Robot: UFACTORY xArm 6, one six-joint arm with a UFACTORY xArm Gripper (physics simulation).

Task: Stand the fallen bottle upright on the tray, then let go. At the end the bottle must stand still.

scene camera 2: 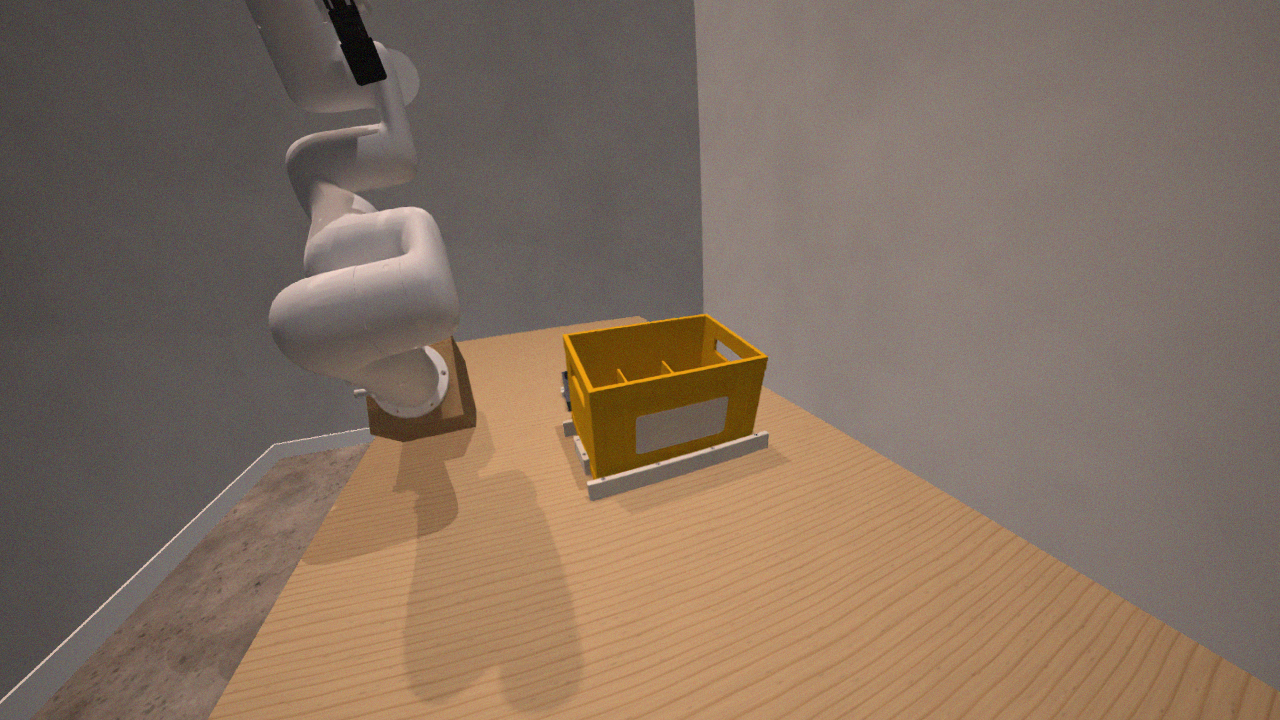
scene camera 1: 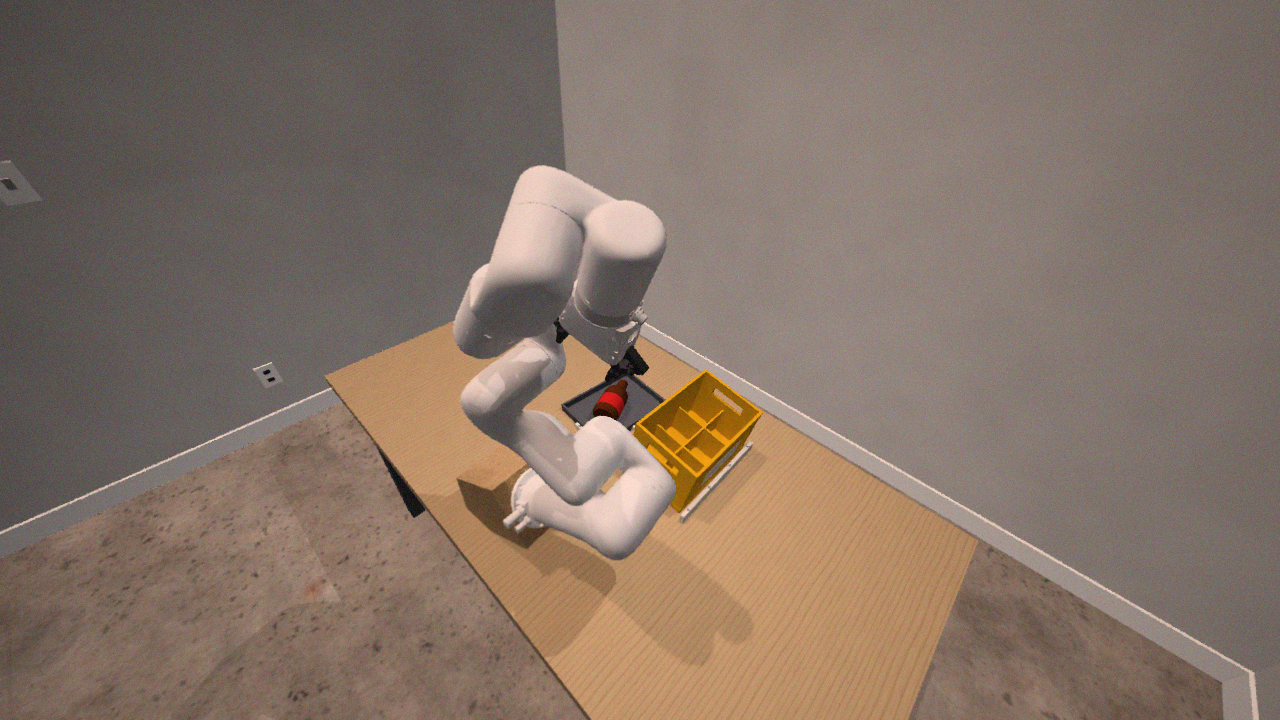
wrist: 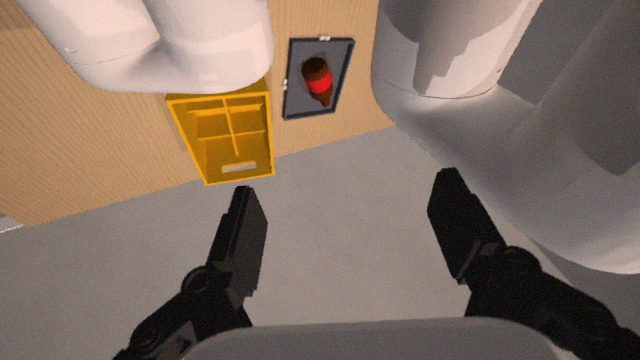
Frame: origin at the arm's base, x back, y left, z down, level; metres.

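Seen in the pictures: gripper, between the fingertips: (scene camera 2: 373, 80) (scene camera 1: 588, 355) (wrist: 344, 197); arm's base, origin of its link: (scene camera 2: 411, 380) (scene camera 1: 538, 496).
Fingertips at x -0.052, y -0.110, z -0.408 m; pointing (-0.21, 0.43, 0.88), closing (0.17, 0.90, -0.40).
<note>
Offsets run from my fingertips to a thing's middle. Level surfaces: height alone.
A brown bottle {dx -0.353, dy +0.264, dz +0.525 m} (scene camera 1: 610, 402) (wrist: 318, 81) with a red label lies on its side inside the dark tray (scene camera 1: 580, 395) (wrist: 308, 116). In the wrist view its neck points down the picture, toward the table edge by the wall. My gripper (wrist: 344, 197) is open and empty. Its fingers stand wide apart in the wrist view, and the bottle shows beyond them, well away from them. In the second scene view a black finger shows at the top left, high above the table. The bottle does not show in that view; the crate hides most of the tray there.
A yellow crate {dx -0.338, dy -0.020, dz +0.465 m} (scene camera 1: 673, 484) (scene camera 2: 613, 429) (wrist: 271, 135) with inner dividers stands close beside the tray, with white rails {dx -0.336, dy -0.114, dz +0.551 m} (scene camera 1: 716, 481) (scene camera 2: 677, 465) at its foot. The wooden table {dz +0.566 m} (scene camera 1: 832, 573) (scene camera 2: 805, 573) (wrist: 100, 150) runs alongside a grey wall (scene camera 1: 939, 223) (scene camera 2: 984, 223). The arm's base stands near the tray.
</note>
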